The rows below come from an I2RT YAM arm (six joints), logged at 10 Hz.
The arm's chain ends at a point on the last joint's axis. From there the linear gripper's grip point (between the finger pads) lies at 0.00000 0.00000 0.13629 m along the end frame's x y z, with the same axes.
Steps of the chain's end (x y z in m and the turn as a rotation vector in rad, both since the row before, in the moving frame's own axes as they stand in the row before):
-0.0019, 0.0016, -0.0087, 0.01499, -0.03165, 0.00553
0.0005, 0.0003, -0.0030, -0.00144, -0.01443, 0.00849
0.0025, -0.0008, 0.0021, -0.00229, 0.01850, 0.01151
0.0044, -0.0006, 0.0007, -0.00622, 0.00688, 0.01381
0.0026, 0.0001, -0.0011, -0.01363, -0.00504, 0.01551
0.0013, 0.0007, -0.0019, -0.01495, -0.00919, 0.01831
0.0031, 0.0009, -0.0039, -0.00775, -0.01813, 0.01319
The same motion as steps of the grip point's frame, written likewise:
-0.0062, -0.0005, -0.0088, 0.01499, -0.03165, 0.00553
-0.0015, 0.0005, -0.0030, -0.00144, -0.01443, 0.00849
0.0050, -0.0005, 0.0021, -0.00229, 0.01850, 0.01151
0.0053, 0.0003, 0.0007, -0.00622, 0.00688, 0.01381
0.0019, 0.0020, -0.0011, -0.01363, -0.00504, 0.01551
0.0000, 0.0027, -0.0019, -0.01495, -0.00919, 0.01831
0.0006, 0.0019, -0.0039, -0.00775, -0.01813, 0.01319

